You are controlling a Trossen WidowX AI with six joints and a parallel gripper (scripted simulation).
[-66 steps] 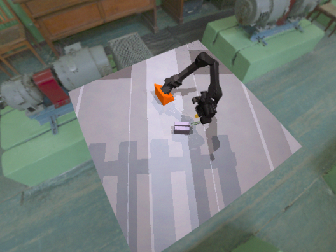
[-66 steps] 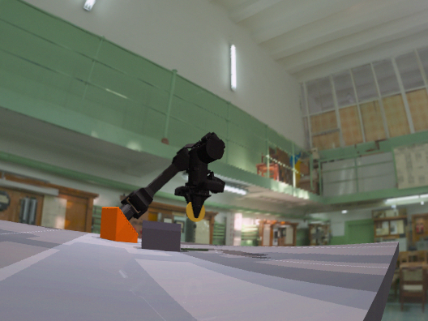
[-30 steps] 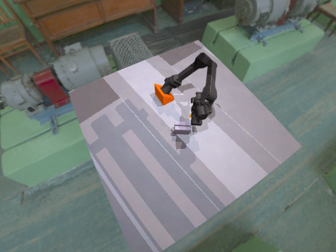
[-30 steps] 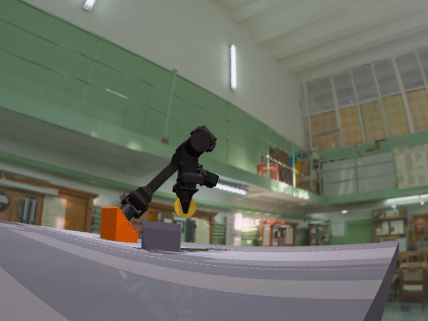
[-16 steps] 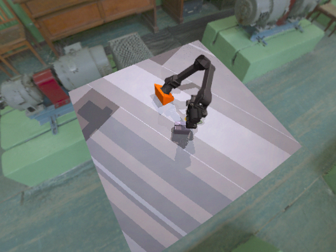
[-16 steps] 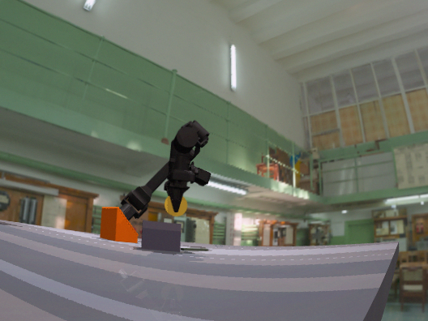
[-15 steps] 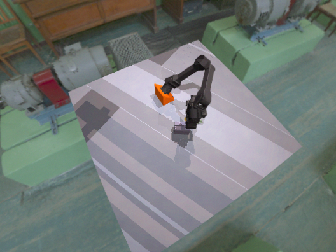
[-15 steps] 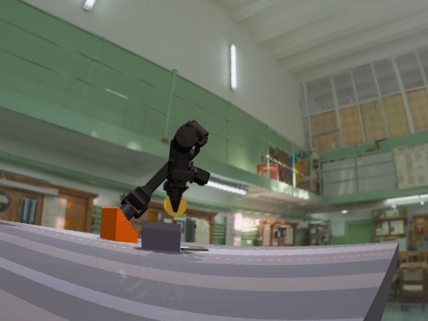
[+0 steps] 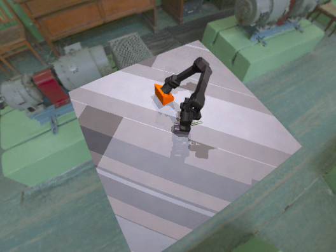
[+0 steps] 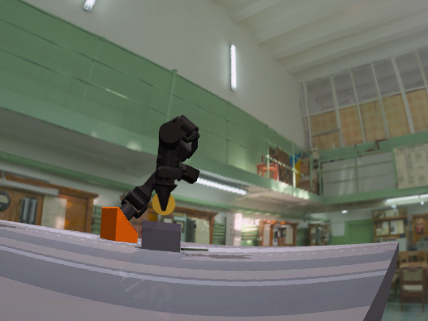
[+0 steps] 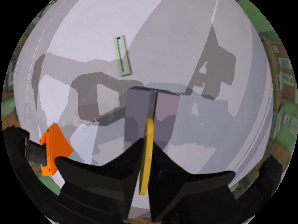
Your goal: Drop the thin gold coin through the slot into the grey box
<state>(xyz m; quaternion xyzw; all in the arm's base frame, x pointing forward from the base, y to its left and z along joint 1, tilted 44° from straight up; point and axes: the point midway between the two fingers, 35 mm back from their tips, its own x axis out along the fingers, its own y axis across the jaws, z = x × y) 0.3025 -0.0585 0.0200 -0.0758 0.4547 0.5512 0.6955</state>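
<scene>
The gold coin lies 2 cm above my gripper tip.
</scene>
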